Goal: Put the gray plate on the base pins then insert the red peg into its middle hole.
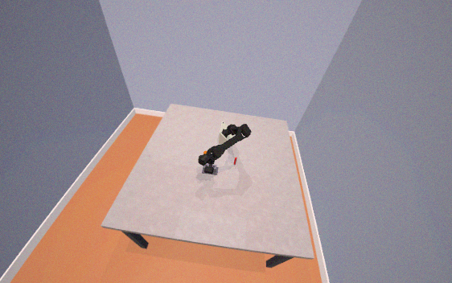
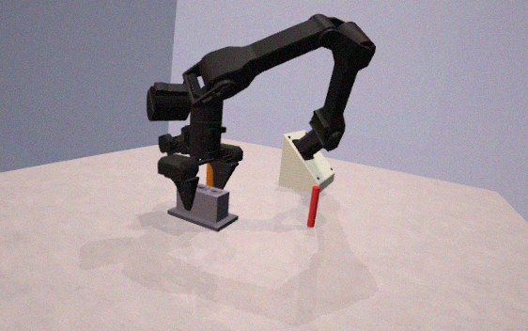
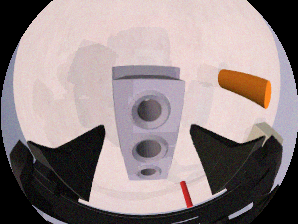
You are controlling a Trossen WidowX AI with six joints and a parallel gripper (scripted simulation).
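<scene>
Right now the gray plate is 2 cm above my gripper tip. Round my gripper tip: orange cylinder: 10 cm behind, 7 cm to the right, 1 cm above; then red peg: 11 cm behind, 18 cm to the left, 1 cm above; then dark base: 2 cm below.
</scene>
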